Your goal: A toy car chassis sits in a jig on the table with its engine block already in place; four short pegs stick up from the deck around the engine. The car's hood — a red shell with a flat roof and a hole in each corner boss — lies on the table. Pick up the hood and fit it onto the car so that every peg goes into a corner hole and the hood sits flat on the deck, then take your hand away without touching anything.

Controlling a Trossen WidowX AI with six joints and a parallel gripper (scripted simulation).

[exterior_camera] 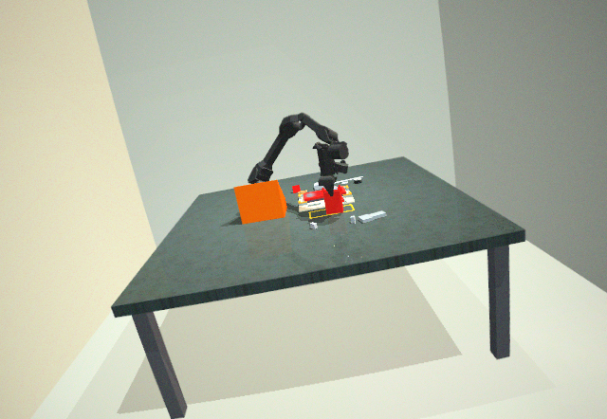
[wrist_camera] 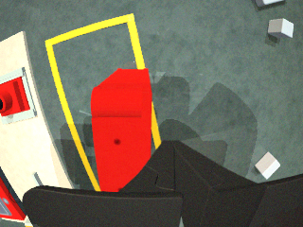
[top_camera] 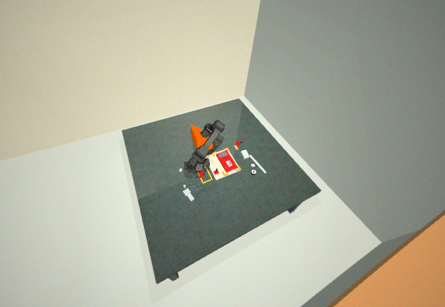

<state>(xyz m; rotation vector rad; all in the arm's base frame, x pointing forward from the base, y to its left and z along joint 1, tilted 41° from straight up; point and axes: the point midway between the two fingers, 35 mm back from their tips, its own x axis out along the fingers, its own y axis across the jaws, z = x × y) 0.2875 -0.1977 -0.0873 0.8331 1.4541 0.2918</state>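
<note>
Now: gripper tip 30 mm above the red hood and 20 mm to the right of it. From my gripper tip the other things lie so: white ribbed engine block: 270 mm to the left, 60 mm below, 50 mm ahead; then wheel: 410 mm to the left, 210 mm ahead, 70 mm below; then cream jig: 240 mm to the left, 70 mm below, 10 mm ahead.
</note>
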